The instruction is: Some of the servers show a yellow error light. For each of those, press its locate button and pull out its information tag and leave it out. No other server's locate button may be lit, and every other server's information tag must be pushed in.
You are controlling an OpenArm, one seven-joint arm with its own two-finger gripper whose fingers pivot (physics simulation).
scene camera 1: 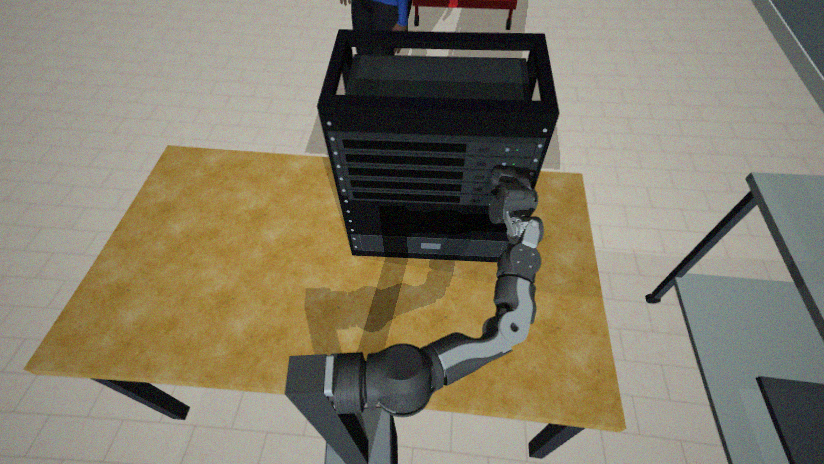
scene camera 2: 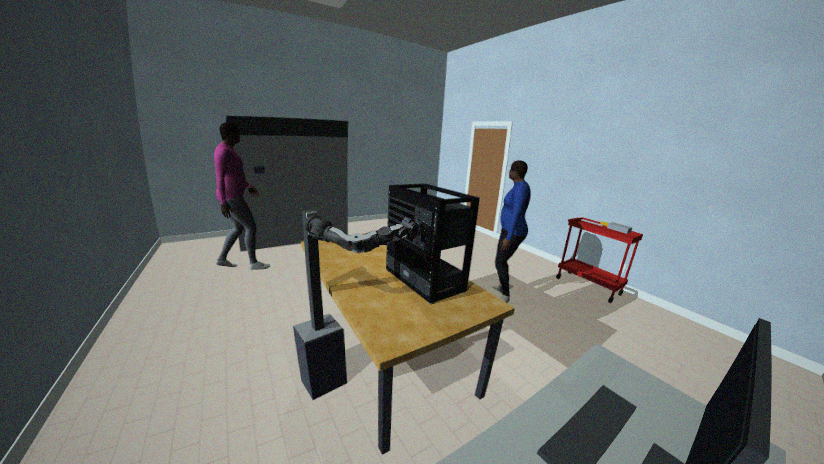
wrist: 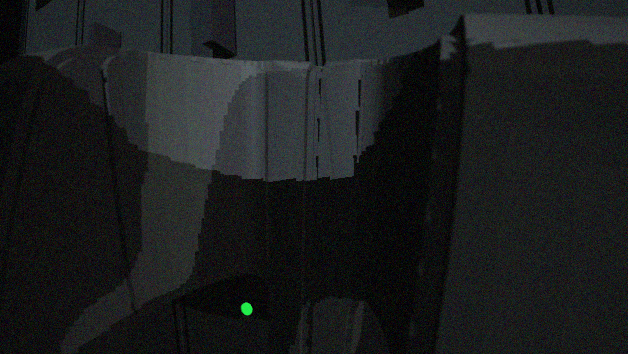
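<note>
The black rack [scene camera 1: 438, 118] [scene camera 2: 469, 259] stands on the table and holds several dark servers; the top server [scene camera 1: 406, 146] has a pale button [scene camera 1: 506, 149] and a green light [scene camera 1: 517, 150] at its right. A green light [scene camera 1: 513, 164] also shows on the second server. My gripper [scene camera 1: 512, 172] [scene camera 2: 412, 224] [wrist: 331, 218] is shut, close in front of the right part of the server fronts, and hides lower buttons and lights. In the wrist view, its dark fingers cover most of the panels; a green light [wrist: 246, 308] shows below and small raised blocks [wrist: 220, 25] along the top. No yellow light shows.
The wooden table [scene camera 1: 230, 230] [scene camera 2: 397, 322] carries the rack. A drawer [scene camera 1: 380, 244] sits at the rack's bottom. A person in blue [scene camera 2: 514, 201] stands behind the rack, and one in pink [scene camera 2: 230, 172] stands at the left. A red cart [scene camera 2: 599, 279] stands by the wall.
</note>
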